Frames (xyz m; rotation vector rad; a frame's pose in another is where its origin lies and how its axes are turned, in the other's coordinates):
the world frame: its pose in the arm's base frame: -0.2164 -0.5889 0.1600 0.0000 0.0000 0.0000
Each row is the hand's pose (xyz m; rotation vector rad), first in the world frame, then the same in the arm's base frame.
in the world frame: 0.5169 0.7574 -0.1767 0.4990 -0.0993 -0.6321
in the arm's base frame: 0.3005 0.1685 -0.0167 0.4990 -0.0993 -0.6321
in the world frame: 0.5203 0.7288 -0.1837 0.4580 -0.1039 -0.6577
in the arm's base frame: 0.3039 0.1399 -0.0237 0.4580 -0.1039 -0.6577
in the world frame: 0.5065 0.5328 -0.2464 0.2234 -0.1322 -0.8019
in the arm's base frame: 0.2901 -0.0561 -0.0864 0.2234 -0.1322 -0.8019
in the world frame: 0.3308 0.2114 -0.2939 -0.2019 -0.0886 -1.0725
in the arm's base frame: 0.1144 -0.3775 -0.1339 -0.2019 -0.0886 -1.0725
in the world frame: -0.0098 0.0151 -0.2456 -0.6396 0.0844 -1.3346
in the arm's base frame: -0.2262 -0.5738 -0.0856 -0.6396 0.0844 -1.3346
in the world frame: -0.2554 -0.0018 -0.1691 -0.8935 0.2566 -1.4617
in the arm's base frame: -0.4718 -0.5907 -0.0091 -0.8935 0.2566 -1.4617
